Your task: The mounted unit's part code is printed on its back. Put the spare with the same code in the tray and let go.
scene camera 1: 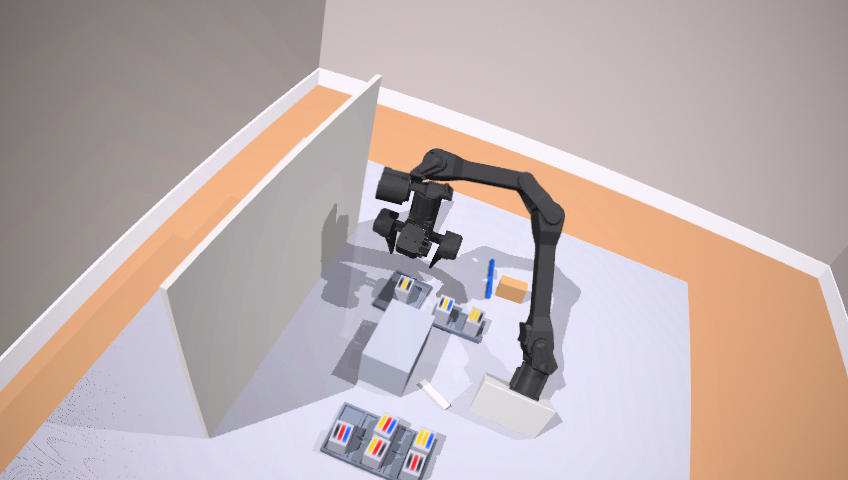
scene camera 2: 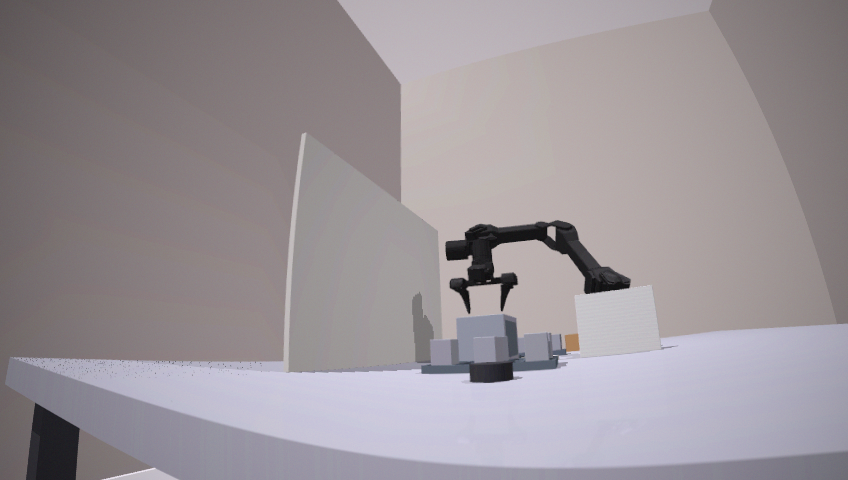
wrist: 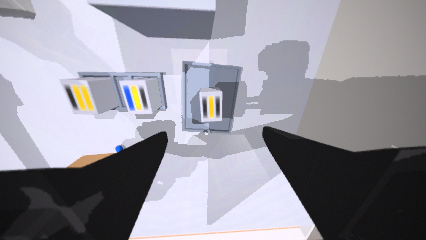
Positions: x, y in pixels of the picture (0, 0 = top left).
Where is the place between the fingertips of the gripper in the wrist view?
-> At 215, 133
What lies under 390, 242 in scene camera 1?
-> The gripper.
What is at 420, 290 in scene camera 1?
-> A flat grey tray.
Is the gripper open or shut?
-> Open.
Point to a grey wall panel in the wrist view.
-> At 360, 100
